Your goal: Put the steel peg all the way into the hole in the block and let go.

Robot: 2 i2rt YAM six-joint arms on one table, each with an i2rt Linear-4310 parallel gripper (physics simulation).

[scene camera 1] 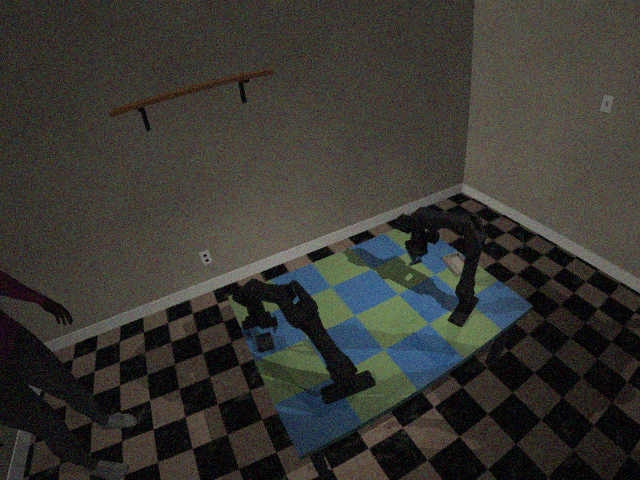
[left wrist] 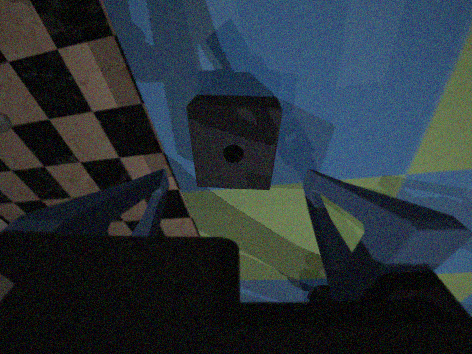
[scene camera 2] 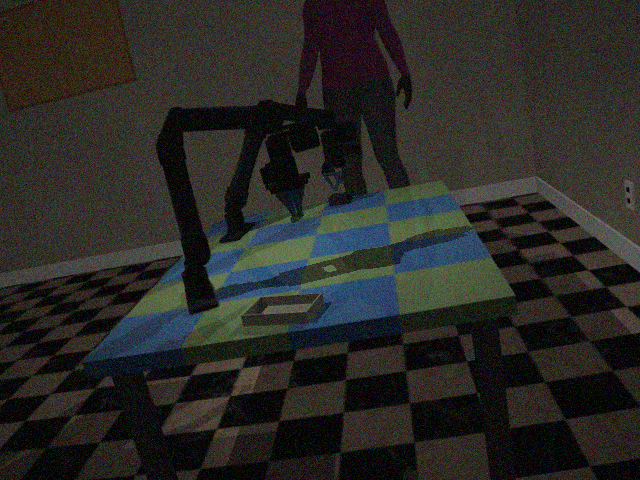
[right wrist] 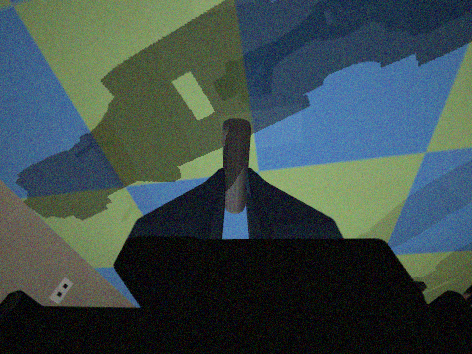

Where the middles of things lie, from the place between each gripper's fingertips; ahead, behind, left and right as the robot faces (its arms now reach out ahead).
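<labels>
My left hand: 4 cm above the dark block [left wrist: 234,139].
Dark block, from my right hand: 13 cm below, 74 cm to the left of it, 10 cm ahead of it.
</labels>
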